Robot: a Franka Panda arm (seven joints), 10 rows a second.
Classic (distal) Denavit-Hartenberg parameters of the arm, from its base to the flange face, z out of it. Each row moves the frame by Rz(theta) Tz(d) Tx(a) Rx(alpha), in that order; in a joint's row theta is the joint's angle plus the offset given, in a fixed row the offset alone. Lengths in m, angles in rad.
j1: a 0; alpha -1.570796; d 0.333; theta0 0
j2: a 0; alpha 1.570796; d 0; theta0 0
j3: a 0.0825; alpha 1.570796; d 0.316; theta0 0
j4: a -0.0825; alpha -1.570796; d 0; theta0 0
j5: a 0; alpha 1.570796; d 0.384; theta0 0
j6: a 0.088; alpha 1.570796; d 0; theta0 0
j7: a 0; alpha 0; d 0.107; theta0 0
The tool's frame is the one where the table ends.
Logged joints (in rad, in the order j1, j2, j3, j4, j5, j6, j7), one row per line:
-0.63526 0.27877 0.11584 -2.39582 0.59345 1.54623 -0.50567
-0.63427 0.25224 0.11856 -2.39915 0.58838 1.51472 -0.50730
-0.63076 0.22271 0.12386 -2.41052 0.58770 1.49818 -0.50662
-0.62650 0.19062 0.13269 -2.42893 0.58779 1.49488 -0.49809
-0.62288 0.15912 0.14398 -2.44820 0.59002 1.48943 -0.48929
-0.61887 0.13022 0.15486 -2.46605 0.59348 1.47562 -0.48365
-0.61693 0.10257 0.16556 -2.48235 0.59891 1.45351 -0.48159
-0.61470 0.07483 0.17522 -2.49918 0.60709 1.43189 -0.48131
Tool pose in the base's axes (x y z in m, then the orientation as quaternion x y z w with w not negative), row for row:
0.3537 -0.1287 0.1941 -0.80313 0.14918 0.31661 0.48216
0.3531 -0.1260 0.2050 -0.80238 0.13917 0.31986 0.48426
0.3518 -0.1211 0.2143 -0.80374 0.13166 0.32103 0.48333
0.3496 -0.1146 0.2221 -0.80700 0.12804 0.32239 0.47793
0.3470 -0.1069 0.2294 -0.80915 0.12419 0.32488 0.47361
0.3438 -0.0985 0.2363 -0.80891 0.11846 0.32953 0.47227
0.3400 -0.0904 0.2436 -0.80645 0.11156 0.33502 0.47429
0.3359 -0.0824 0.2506 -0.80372 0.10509 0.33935 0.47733
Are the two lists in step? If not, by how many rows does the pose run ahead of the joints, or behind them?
They are in step.
